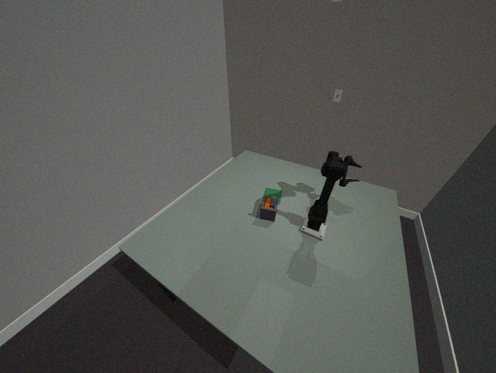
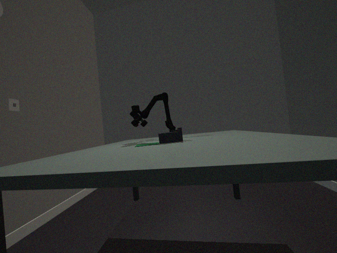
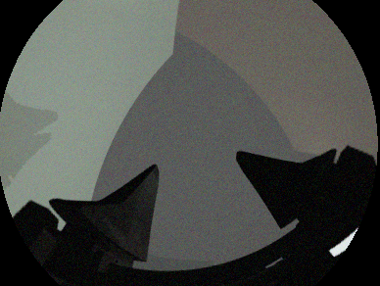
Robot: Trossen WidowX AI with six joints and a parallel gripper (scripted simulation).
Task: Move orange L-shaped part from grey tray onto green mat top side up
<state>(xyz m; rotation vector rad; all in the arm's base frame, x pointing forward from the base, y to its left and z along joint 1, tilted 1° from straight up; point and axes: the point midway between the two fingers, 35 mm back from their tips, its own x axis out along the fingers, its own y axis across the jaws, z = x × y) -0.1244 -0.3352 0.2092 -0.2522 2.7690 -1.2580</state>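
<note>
Right now my gripper tip is 430 mm short of the orange L-shaped part, 360 mm to the right of it and 170 mm above it. Round my gripper tip: green mat (470 mm ahead, 230 mm below, 200 mm to the left).
</note>
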